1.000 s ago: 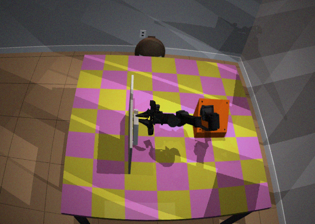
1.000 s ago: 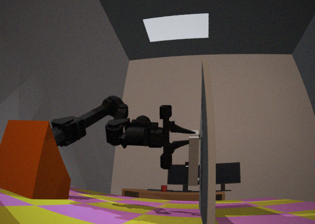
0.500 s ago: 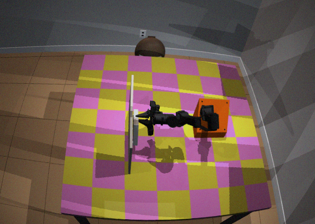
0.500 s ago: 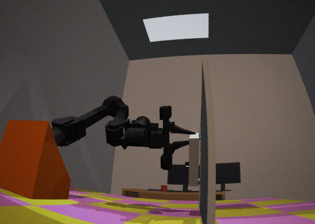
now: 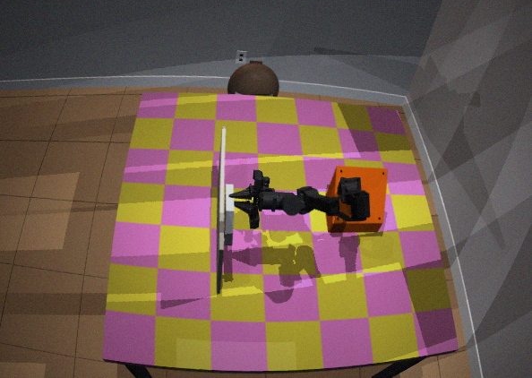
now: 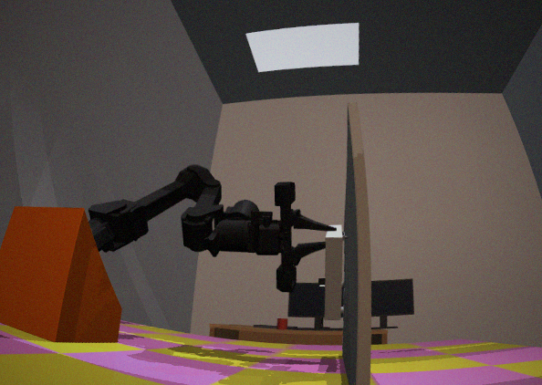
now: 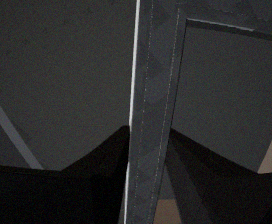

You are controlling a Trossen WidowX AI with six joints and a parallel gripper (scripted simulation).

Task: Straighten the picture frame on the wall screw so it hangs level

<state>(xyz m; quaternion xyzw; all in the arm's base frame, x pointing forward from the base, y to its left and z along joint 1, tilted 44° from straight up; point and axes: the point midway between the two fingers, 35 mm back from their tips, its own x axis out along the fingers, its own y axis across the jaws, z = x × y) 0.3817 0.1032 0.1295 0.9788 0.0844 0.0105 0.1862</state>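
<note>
Right now my gripper tip is 30 mm to the right of the picture frame and 50 mm above it. The rest, counted from my gripper tip: thin upright wall panel 20 mm ahead, 10 mm to the left, 70 mm below.
</note>
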